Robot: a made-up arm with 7 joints. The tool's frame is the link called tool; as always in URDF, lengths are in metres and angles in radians.
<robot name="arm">
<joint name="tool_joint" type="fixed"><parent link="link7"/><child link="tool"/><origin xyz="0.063 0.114 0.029" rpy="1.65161 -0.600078 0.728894"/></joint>
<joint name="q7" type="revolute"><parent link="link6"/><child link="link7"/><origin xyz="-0.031 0.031 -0.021" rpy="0 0 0"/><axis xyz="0.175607 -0.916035 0.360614"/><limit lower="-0.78" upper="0.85"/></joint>
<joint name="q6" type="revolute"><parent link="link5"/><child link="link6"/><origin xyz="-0.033 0.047 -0.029" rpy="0 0 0"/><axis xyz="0 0 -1"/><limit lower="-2.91" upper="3.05"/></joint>
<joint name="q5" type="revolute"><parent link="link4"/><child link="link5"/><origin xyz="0.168 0.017 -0.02" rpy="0 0 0"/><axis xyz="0 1 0"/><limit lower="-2.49" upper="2.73"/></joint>
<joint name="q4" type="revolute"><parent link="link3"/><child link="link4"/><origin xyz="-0.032 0.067 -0.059" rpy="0 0 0"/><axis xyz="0.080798 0.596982 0.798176"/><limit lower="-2.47" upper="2.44"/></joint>
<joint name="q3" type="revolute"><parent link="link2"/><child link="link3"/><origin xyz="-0.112 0.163 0.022" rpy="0 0 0"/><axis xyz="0 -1 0"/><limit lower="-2.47" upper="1.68"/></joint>
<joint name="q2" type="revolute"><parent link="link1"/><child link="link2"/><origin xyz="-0.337 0.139 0.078" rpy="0 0 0"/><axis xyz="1 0 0"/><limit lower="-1.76" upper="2.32"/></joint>
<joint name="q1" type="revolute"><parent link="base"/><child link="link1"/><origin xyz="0.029 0.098 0.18" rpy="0 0 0"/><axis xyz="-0.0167 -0.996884 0.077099"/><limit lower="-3.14" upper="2.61"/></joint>
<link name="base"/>
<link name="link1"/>
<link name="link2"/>
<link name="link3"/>
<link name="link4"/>
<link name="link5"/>
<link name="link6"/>
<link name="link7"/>
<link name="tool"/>
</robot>
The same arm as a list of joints. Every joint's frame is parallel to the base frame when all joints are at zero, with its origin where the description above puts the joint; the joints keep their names.
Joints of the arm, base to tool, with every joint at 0 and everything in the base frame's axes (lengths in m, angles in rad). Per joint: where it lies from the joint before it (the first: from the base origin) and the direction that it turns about. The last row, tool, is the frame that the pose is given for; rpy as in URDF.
q1: origin 0.029 0.098 0.18 axis -0.0167 -0.996884 0.077099
q2: origin -0.337 0.139 0.078 axis +x
q3: origin -0.112 0.163 0.022 axis -y
q4: origin -0.032 0.067 -0.059 axis 0.080798 0.596982 0.798176
q5: origin 0.168 0.017 -0.02 axis +y
q6: origin -0.033 0.047 -0.029 axis -z
q7: origin -0.031 0.031 -0.021 axis 0.175607 -0.916035 0.360614
tool: origin 0.063 0.114 0.029 rpy 1.6516 -0.6001 0.7289
Joint limits (rad, base to tool): -3.14..2.61 -1.76..2.32 -2.47..1.68 -2.47..2.44 -2.49..2.73 -2.91..3.05 -0.78..0.85

